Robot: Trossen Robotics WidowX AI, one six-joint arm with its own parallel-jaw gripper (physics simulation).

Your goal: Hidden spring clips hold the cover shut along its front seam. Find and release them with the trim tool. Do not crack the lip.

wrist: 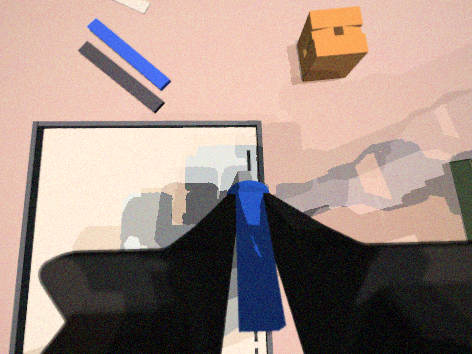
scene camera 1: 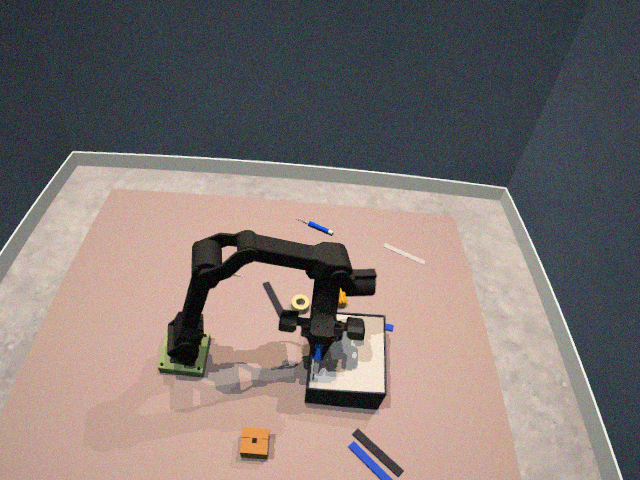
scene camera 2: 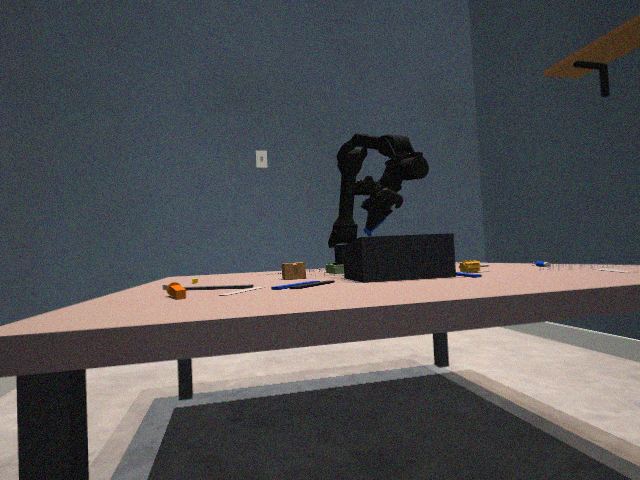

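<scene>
My gripper is shut on the blue handle of the trim tool. It is over the edge of the black box nearest the arm's base. The grey tip of the tool shows just past the collar in the wrist view, over the cover's edge strip; whether it touches is hidden. The cream cover lies inside the rim of the black box. A short dark slot shows in the cover near that edge, ahead of the tip. No clips can be made out.
An orange block stands apart from the box. Blue and dark strips lie beside it. A yellow ring, a yellow object and a blue-handled tool lie beyond the box.
</scene>
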